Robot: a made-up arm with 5 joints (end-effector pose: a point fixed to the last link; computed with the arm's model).
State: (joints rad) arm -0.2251 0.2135 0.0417 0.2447 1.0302
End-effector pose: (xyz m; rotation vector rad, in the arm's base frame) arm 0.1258 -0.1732 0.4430 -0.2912 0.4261 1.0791
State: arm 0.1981 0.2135 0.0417 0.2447 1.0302
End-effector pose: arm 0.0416 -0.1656 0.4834 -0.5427 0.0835 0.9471
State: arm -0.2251 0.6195 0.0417 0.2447 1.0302
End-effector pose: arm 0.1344 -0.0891 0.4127 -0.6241 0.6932 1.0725
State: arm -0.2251 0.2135 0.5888 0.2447 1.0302
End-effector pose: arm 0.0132 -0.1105 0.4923 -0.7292 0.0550 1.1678
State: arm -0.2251 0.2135 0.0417 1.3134 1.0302
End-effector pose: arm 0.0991 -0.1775 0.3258 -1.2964 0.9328 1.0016
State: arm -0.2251 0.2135 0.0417 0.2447 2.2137
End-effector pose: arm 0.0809 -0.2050 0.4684 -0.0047 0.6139 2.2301
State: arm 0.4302 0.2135 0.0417 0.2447 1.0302
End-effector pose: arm -0.0093 -0.1597 0.4895 -0.6729 -0.1048 0.8624
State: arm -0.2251 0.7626 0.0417 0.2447 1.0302
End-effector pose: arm 0.1355 -0.0631 0.3944 -0.7422 0.7866 1.0625
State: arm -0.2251 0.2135 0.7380 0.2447 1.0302
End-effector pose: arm -0.0226 -0.0976 0.4944 -0.8469 -0.0509 1.1822
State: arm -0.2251 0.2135 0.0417 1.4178 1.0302
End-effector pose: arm 0.0970 -0.1847 0.3160 -1.3957 0.9796 0.9810
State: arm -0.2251 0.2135 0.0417 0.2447 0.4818
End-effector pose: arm 0.1544 -0.1796 0.4400 -0.3811 0.3191 0.5426
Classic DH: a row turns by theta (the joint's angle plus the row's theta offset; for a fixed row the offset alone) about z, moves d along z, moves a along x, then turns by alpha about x. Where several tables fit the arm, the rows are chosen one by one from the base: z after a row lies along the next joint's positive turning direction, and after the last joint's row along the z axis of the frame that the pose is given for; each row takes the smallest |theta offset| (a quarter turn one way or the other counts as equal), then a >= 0, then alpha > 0; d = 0 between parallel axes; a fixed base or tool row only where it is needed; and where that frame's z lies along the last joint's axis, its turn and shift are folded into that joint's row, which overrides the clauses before.
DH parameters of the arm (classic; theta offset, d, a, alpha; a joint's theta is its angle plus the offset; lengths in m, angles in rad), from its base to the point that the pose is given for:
base (fixed): -0.1246 0.2776 0.0099 1.644
joint 1: -1.52 0.185 0.0203 1.6248
joint 2: 0.2757 0.0298 -0.0014 -1.355
joint 3: -0.0097 0.1745 -0.1157 1.1673
joint 4: 1.3697 -0.1926 -0.015 -1.5708
joint 5: -1.0241 0 -0.0544 0
tool (fixed): 2.5949 0.0956 0 0

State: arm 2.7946 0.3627 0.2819 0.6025 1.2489
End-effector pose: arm -0.0898 -0.0653 0.1306 -1.7090 -1.4139 -1.1694
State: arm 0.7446 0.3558 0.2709 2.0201 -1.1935
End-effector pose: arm -0.0087 -0.1316 0.4340 1.9466 1.9440 1.3989
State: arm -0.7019 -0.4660 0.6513 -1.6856 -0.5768
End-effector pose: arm 0.1193 -0.4490 0.3442 1.9083 0.5303 -0.4303
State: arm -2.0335 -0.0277 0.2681 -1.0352 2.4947
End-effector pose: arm 0.1653 -0.3605 0.1339 1.9978 -0.3990 0.9223
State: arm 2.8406 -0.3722 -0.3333 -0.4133 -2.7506
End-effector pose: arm -0.1941 -0.4064 0.2175 2.1996 -0.4844 -0.5820
